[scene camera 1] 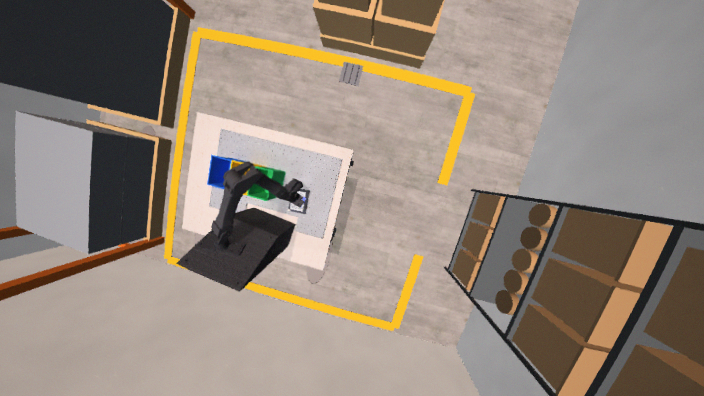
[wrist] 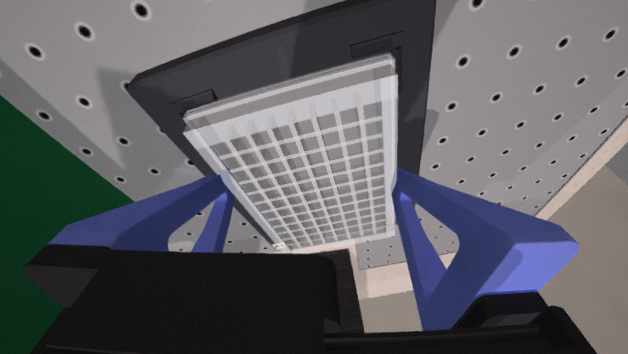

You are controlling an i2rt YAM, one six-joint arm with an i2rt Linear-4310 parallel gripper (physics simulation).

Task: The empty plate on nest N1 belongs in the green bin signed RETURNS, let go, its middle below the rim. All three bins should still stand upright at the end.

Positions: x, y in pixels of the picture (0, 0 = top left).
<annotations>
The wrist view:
gripper: 313, 177
green bin: 53, 188
gridded plate: 313, 159
dark grey nest: 302, 44
</annotations>
